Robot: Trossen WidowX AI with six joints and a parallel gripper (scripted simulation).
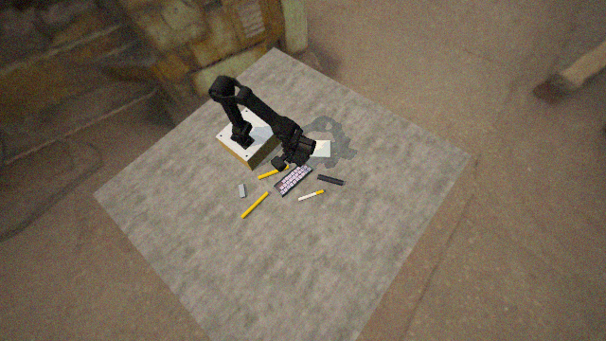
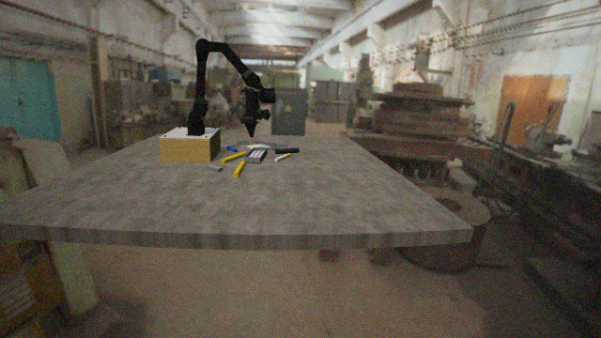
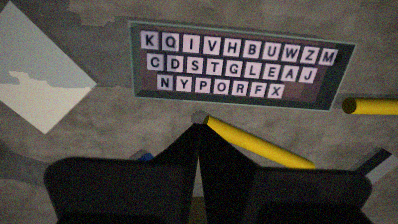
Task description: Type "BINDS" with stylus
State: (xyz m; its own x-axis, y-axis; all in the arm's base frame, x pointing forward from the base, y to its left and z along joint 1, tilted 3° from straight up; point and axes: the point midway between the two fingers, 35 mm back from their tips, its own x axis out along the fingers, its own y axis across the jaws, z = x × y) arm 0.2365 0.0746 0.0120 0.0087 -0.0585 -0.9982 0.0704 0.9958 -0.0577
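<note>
My gripper tip is 13 cm past the blue stylus, 12 cm to the right of it and 8 cm above it. Also, from my gripper tip: black rod (16 cm ahead, 7 cm to the left, 7 cm below); white sheet (2 cm ahead, 17 cm to the left, 8 cm below); white-and-yellow stick (15 cm ahead, 4 cm to the right, 8 cm below).
</note>
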